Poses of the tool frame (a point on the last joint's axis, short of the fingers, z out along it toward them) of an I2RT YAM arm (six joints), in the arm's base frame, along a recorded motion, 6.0 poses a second.
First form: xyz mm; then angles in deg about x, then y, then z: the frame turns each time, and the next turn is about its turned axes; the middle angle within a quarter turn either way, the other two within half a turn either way.
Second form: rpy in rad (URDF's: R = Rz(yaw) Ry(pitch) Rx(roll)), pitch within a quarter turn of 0, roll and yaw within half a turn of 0; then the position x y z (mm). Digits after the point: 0 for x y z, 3 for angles.
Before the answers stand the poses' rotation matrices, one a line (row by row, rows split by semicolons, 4 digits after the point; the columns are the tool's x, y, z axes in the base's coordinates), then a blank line. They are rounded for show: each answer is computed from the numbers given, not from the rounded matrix.
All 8 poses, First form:
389 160 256 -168.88 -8.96 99.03
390 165 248 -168.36 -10.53 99.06
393 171 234 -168.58 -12.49 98.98
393 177 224 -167.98 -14.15 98.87
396 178 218 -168.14 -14.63 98.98
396 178 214 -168.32 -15.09 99.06
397 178 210 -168.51 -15.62 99.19
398 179 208 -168.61 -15.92 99.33
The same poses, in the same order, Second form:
-0.1550 -0.9756 -0.1557; -0.9738 0.1243 0.1905; -0.1665 0.1812 -0.9693
-0.1548 -0.9709 -0.1828; -0.9730 0.1178 0.1984; -0.1711 0.2085 -0.9629
-0.1524 -0.9644 -0.2163; -0.9749 0.1107 0.1933; -0.1625 0.2403 -0.9570
-0.1495 -0.9581 -0.2445; -0.9742 0.1005 0.2019; -0.1689 0.2684 -0.9484
-0.1510 -0.9557 -0.2526; -0.9748 0.1015 0.1989; -0.1644 0.2762 -0.9469
-0.1520 -0.9535 -0.2603; -0.9754 0.1022 0.1955; -0.1598 0.2836 -0.9455
-0.1538 -0.9507 -0.2693; -0.9759 0.1036 0.1918; -0.1545 0.2923 -0.9438
-0.1559 -0.9489 -0.2743; -0.9761 0.1055 0.1899; -0.1513 0.2974 -0.9427

2.957 0.167 -1.729 389 160 256
2.928 0.172 -1.729 390 165 248
2.896 0.163 -1.726 393 171 234
2.866 0.170 -1.723 393 177 224
2.858 0.165 -1.725 396 178 218
2.850 0.160 -1.725 396 178 214
2.841 0.155 -1.727 397 178 210
2.836 0.152 -1.729 398 179 208

